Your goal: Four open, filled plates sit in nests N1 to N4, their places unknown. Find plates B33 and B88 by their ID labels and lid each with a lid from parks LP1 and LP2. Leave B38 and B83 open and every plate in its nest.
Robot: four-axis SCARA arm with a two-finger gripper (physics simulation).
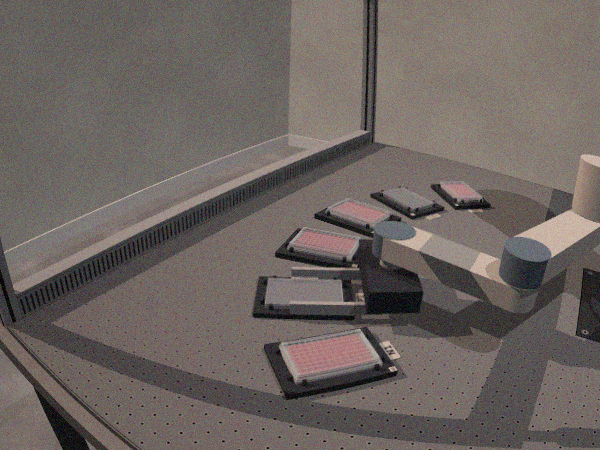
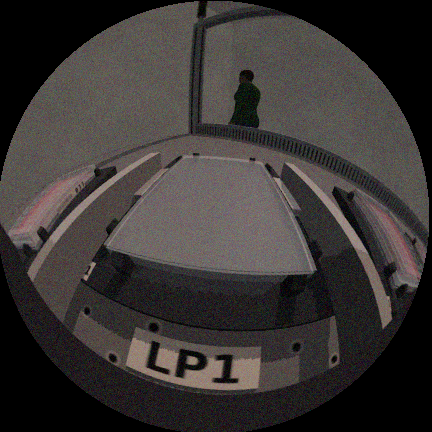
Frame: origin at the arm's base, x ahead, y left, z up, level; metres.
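Seen in the pictures: gripper, between the fingertips: [image 1: 290,289] [image 2: 220,164].
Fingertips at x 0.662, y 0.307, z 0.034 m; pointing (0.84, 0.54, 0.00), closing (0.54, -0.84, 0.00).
Note:
Offsets run from my fingertips to a thing's top centre. "spot": to the spot under its first point.
A clear grey lid {dx -0.019, dy -0.013, dz -0.004 m} [image 1: 322,291] [image 2: 215,215] lies level on the black base of park LP1 {dx -0.019, dy -0.013, dz -0.002 m} [image 1: 259,300] [image 2: 200,302]. My gripper [image 1: 294,289] [image 2: 220,164] is shut on this lid, with a finger pad against each long side. Open plates with pink wells stand in nests: one at N1 {dx -0.146, dy +0.114, dz +0.005 m} [image 1: 330,354] [image 2: 50,202], one on the other side of LP1 {dx +0.045, dy -0.186, dz +0.005 m} [image 1: 324,243] [image 2: 390,230], one farther back {spot: dx +0.052, dy -0.354, dz +0.004 m} [image 1: 361,212] and one at the far end {spot: dx -0.107, dy -0.661, dz +0.004 m} [image 1: 461,191]. Another grey lid {dx +0.008, dy -0.534, dz -0.004 m} [image 1: 409,198] lies on a base between the last two. Plate IDs are not readable.
The arm's blue-capped joint [image 1: 525,262] and pale links reach in from the right. A slotted rail {spot: dx +0.325, dy -0.122, dz -0.021 m} [image 1: 200,227] [image 2: 300,150] runs along the table's edge. A dark panel [image 1: 590,305] lies at the right. A person in green [image 2: 246,102] stands beyond the rail.

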